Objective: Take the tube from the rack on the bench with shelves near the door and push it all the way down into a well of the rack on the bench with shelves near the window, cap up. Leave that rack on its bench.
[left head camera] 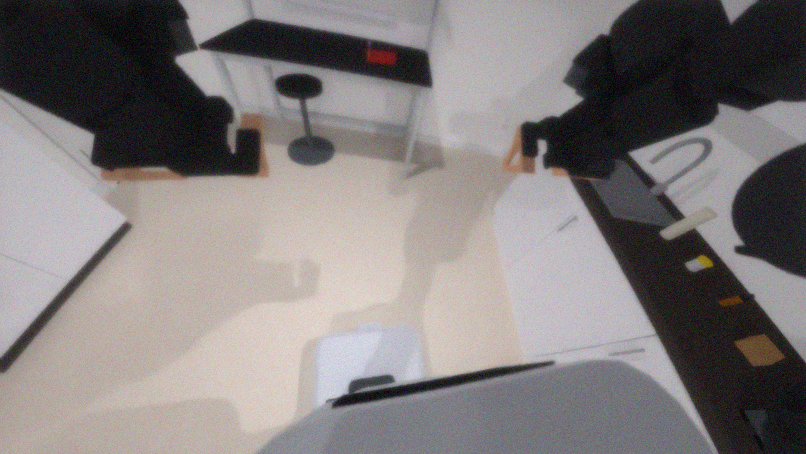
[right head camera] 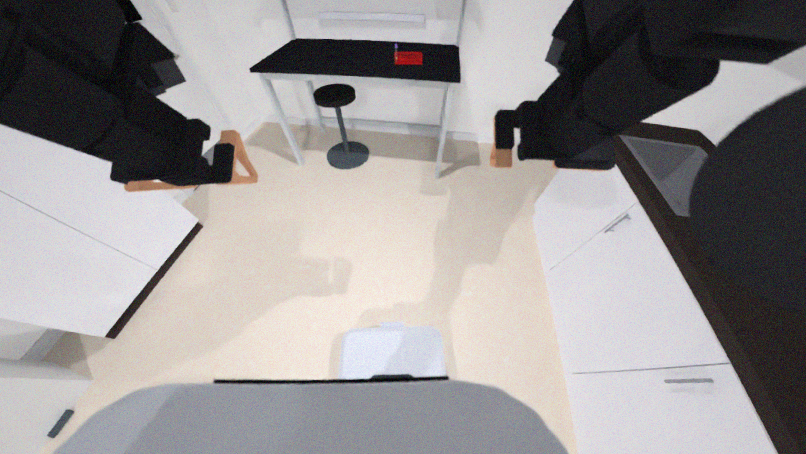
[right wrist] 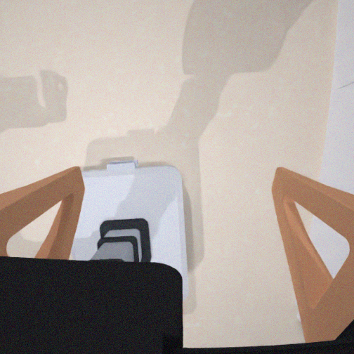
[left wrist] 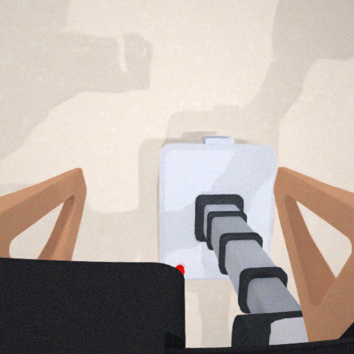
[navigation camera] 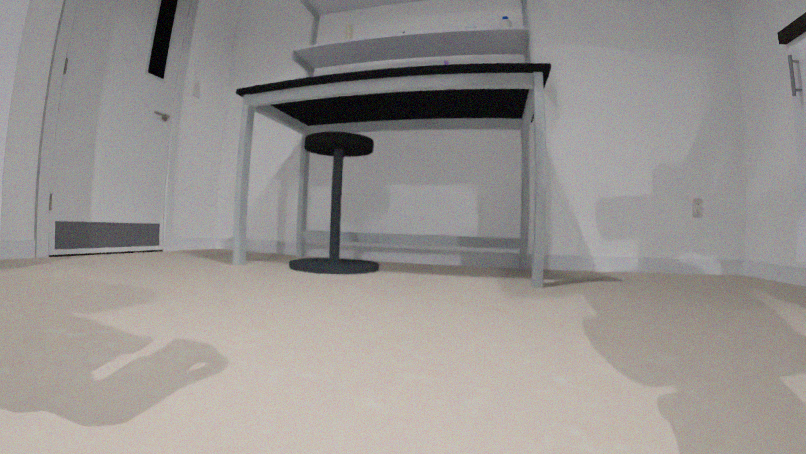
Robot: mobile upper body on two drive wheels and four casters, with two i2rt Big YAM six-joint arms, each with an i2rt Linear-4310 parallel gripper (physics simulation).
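Places are measured from the left arm's base along level axes (x ahead, y left, z up), in centimetres.
Pixels of known places: left gripper, fingertip midpoint: (left head camera: 227, 173) (right head camera: 226, 181); right gripper, fingertip midpoint: (left head camera: 528, 169) (right head camera: 522, 162).
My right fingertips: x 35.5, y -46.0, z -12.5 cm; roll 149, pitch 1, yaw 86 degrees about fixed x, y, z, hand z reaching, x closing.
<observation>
Ahead of a thing's pixels: the offset from my right fingertips to its top centre.
A red rack @[dz -31.3, dx +162.7, dy +9.4 cm] (left head camera: 381, 56) (right head camera: 410, 58) lies on the black-topped bench with shelves (left head camera: 304, 50) (right head camera: 338, 56) (navigation camera: 394, 72), toward its right end. A thin upright tube with a purple cap @[dz -25.1, dx +161.7, dy +18.0 cm] (left head camera: 368, 44) (right head camera: 395, 46) (navigation camera: 445, 62) stands at the rack's left edge; in the navigation camera its cap shows as a small purple spot above the bench edge. My left gripper (left head camera: 188, 174) (right head camera: 188, 183) (left wrist: 179, 178) and my right gripper (left head camera: 544, 168) (right head camera: 534, 164) (right wrist: 177, 177) are open and empty, well short of the bench. The window-side bench and its rack do not show.
A black stool (left head camera: 298, 86) (right head camera: 334, 95) (navigation camera: 338, 143) stands before the bench's left half. A door (navigation camera: 112, 140) is left of it. White cabinets stand at the left (left head camera: 50, 225) (right head camera: 84, 242) and right (left head camera: 564, 270) (right head camera: 626, 293); the right counter carries a sink and small items.
</observation>
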